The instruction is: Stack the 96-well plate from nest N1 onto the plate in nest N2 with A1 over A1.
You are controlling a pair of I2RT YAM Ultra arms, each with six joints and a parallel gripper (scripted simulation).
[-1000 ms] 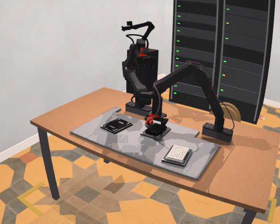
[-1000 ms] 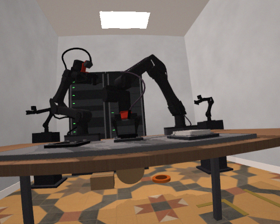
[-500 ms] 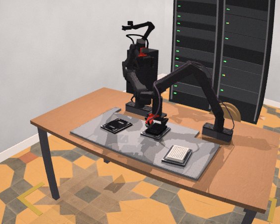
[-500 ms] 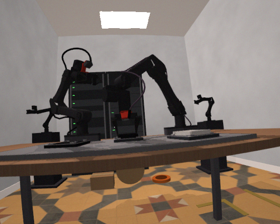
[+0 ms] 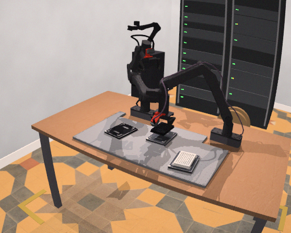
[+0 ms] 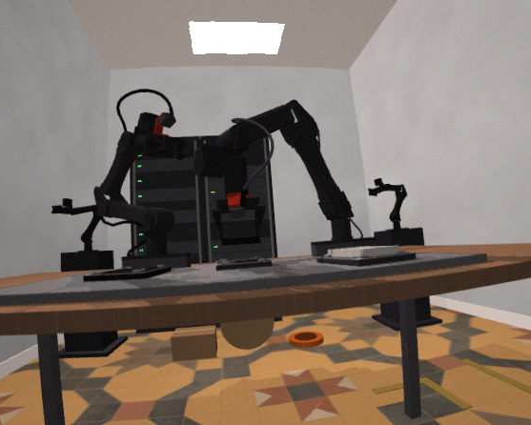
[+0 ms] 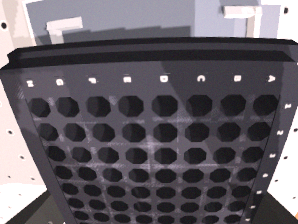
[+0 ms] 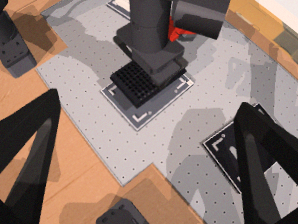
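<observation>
My left hand is 230 mm to the right of the white 96-well plate, 160 mm short of it and 50 mm above it. Also, from my left hand: black 96-well plate 10 mm below.
</observation>
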